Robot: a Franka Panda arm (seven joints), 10 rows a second.
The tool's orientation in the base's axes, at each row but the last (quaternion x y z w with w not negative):
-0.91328, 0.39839, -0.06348, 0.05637
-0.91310, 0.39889, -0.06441, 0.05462
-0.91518, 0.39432, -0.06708, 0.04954
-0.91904, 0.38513, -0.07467, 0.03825
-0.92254, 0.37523, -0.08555, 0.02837
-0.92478, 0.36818, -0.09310, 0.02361
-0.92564, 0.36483, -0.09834, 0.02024
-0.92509, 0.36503, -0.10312, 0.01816
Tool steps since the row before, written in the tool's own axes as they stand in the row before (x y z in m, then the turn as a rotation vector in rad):
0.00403, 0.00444, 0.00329, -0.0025, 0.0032, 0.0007
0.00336, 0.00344, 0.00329, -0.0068, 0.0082, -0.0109
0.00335, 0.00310, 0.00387, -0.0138, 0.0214, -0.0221
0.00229, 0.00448, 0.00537, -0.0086, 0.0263, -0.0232
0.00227, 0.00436, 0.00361, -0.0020, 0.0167, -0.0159
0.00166, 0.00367, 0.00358, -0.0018, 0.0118, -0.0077
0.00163, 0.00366, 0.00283, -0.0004, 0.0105, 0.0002
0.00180, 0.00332, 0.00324, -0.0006, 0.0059, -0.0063
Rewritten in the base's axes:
0.00005, -0.00579, -0.00364, -0.0039, -0.0003, -0.0014
0.00031, -0.00464, -0.00351, -0.0123, -0.0011, 0.0090
0.00069, -0.00441, -0.00398, -0.0283, -0.0054, 0.0176
-0.00067, -0.00470, -0.00562, -0.0283, -0.0126, 0.0186
-0.00075, -0.00475, -0.00375, -0.0157, -0.0104, 0.0134
-0.00062, -0.00390, -0.00367, -0.0107, -0.0072, 0.0060
-0.00074, -0.00389, -0.00290, -0.0073, -0.0074, -0.0014
-0.00029, -0.00379, -0.00321, -0.0057, -0.0037, 0.0054

